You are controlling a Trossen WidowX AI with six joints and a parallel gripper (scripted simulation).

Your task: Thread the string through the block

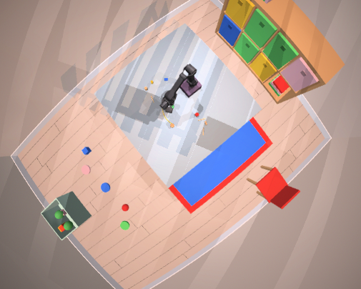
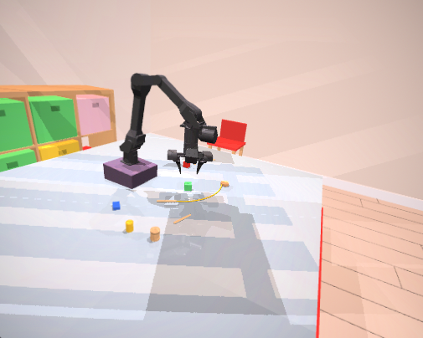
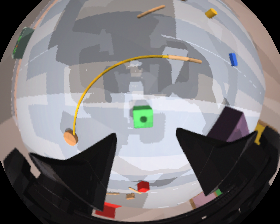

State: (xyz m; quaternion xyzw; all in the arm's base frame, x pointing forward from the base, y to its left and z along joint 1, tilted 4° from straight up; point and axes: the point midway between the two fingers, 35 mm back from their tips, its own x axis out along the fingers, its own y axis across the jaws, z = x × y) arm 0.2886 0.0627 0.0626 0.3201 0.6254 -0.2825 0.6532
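Now: the green block 60 mm below my gripper tip. From my gripper tip the other things lie so: round wooden button: 110 mm ahead, 150 mm to the left, 70 mm below; blue cube: 120 mm behind, 280 mm to the right, 70 mm below; red cube: 160 mm behind, 210 mm to the left, 60 mm below.
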